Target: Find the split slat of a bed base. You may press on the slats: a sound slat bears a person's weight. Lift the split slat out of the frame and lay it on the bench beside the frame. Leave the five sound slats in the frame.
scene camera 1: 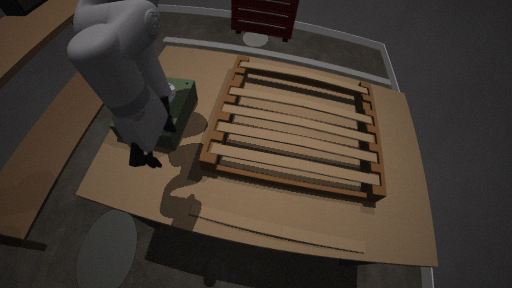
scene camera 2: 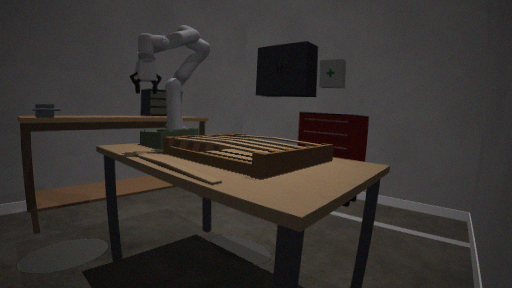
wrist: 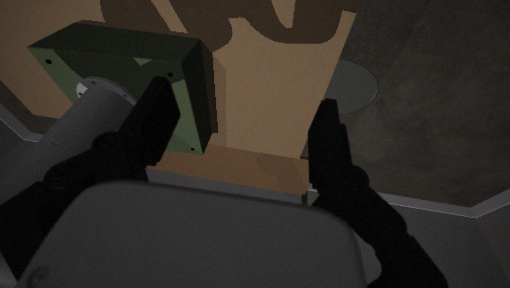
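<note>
The wooden bed frame [scene camera 1: 380,191] [scene camera 2: 295,160] lies on the bench [scene camera 1: 410,215] [scene camera 2: 325,192] [wrist: 265,100]. Five pale slats span it: one at the back [scene camera 1: 280,70] and four towards the front, with an empty slot between the back slat and the others. A loose slat [scene camera 1: 300,235] [scene camera 2: 200,177] lies on the bench in front of the frame, roughly parallel to it, with a faint line across its middle. My gripper [scene camera 1: 164,145] [scene camera 2: 146,91] [wrist: 244,105] is open and empty, raised high beside the arm's base, left of the frame in scene camera 1.
The green base block [scene camera 1: 187,87] [scene camera 2: 150,139] [wrist: 135,45] stands left of the frame. A side table [scene camera 1: 35,145] [scene camera 2: 115,119] is behind the arm. A red drawer cabinet [scene camera 1: 265,17] [scene camera 2: 332,130] stands beyond the bench. A dark wall cabinet [scene camera 2: 285,70] hangs behind.
</note>
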